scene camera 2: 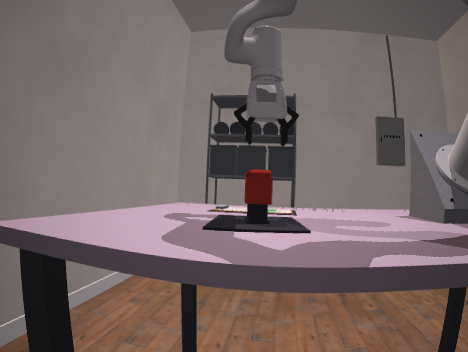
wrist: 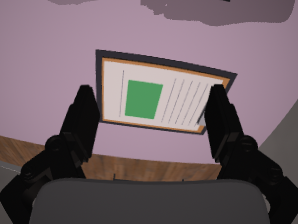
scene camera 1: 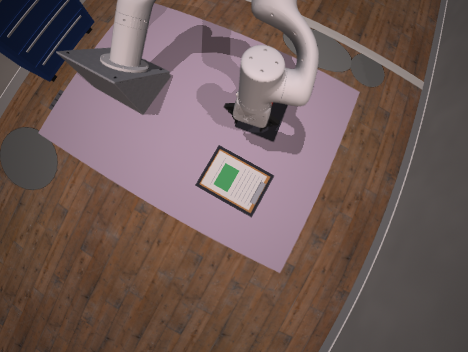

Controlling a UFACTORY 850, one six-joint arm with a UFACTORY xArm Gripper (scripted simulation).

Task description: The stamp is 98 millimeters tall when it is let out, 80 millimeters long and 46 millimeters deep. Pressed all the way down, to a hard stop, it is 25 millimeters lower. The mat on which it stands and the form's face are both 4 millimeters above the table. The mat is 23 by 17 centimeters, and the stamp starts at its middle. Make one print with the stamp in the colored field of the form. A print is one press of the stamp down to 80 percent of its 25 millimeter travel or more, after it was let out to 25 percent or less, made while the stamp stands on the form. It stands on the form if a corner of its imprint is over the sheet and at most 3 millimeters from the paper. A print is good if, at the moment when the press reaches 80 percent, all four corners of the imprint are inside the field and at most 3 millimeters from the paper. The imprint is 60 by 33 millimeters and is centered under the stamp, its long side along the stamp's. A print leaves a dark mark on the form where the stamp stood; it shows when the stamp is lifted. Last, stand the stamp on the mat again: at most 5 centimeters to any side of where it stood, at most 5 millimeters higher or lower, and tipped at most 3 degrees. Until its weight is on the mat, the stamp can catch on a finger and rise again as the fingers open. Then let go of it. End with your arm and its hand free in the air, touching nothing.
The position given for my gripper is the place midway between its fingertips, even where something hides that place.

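Through the wrist view I see my gripper (wrist: 151, 99), and a form (wrist: 133, 90) is visible to me there too. Scene camera 1 gives me the form as well (scene camera 1: 230, 178), while in scene camera 2 I find a dark mat (scene camera 2: 237, 223).
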